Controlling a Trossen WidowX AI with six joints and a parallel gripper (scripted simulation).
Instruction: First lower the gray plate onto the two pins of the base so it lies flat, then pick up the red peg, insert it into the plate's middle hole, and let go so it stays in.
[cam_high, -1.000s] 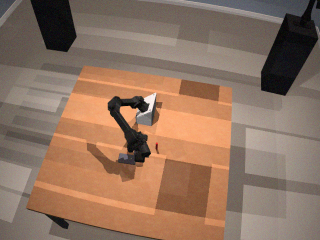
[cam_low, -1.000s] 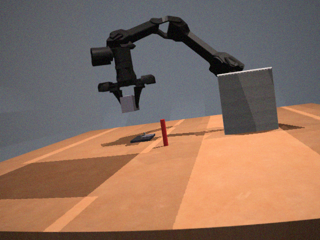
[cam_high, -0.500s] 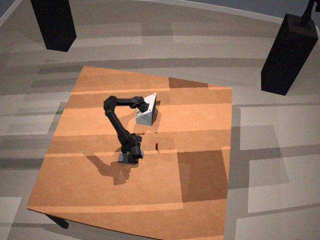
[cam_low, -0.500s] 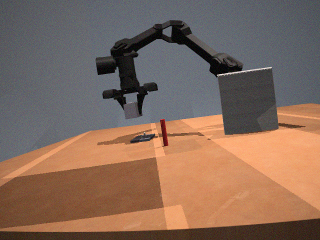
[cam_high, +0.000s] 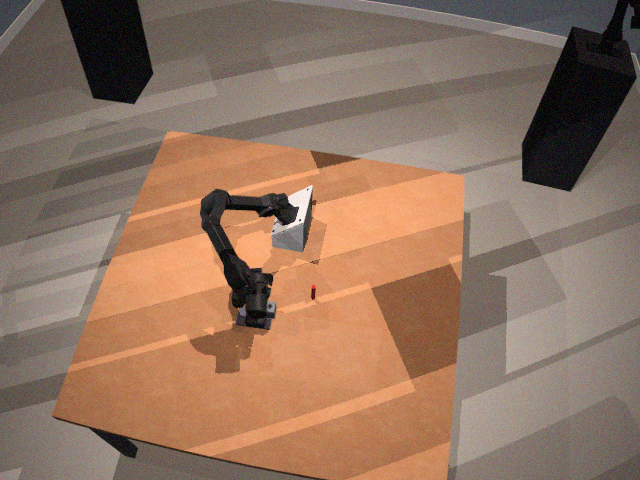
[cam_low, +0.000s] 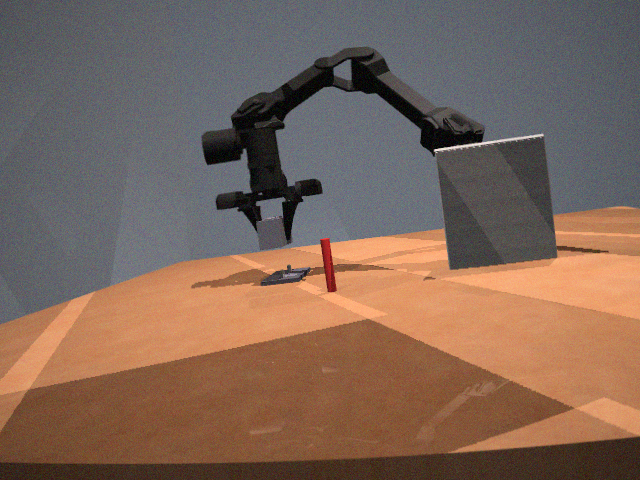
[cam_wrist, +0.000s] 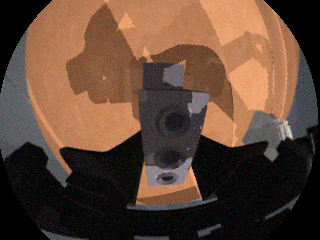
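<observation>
Now: the dark base 30 mm to the right of my gripper tip and 60 mm below it. The rest, counted from my gripper tip: gray plate: 30 mm above; then red peg: 130 mm behind, 150 mm to the left, 30 mm below.
</observation>
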